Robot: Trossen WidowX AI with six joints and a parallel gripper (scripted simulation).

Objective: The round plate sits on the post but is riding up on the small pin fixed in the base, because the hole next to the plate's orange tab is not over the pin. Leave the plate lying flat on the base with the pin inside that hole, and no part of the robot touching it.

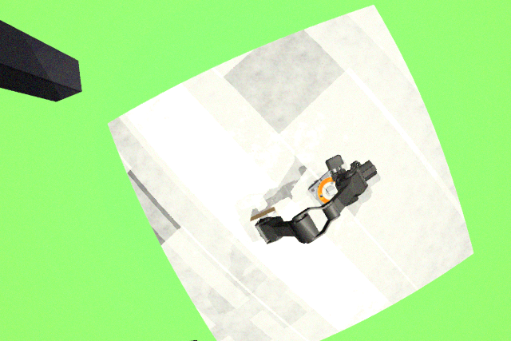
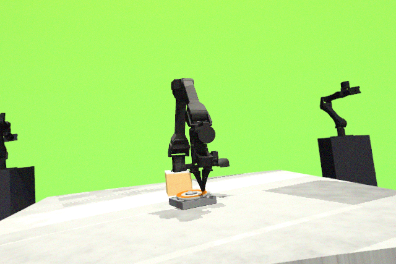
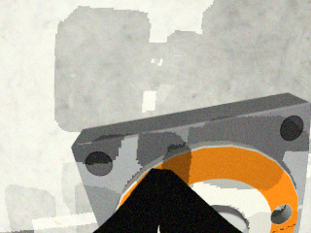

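Right now my gripper tip is 4 cm to the left of the base, 3 cm past it and 2 cm above it.
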